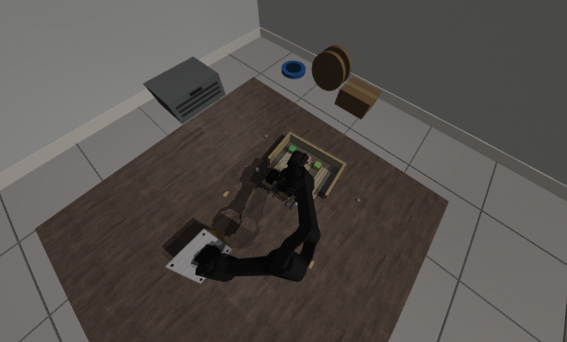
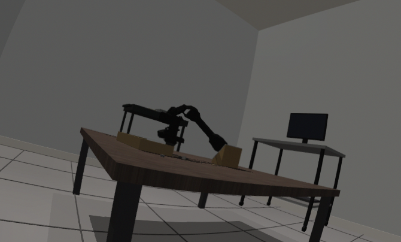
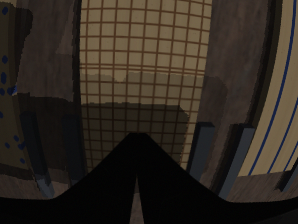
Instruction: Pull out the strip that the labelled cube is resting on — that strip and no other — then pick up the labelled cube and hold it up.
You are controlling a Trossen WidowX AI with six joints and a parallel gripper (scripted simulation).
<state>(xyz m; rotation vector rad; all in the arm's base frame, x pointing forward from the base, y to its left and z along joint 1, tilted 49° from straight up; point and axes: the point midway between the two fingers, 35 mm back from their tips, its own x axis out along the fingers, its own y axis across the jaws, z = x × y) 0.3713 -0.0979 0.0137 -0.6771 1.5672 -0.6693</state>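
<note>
My gripper tip is 190 mm short of the pink cube labelled k, 20 mm to the right of it and 10 mm below it. The rest, counted from my gripper tip: small tan block 250 mm to the right, 180 mm behind.
</note>
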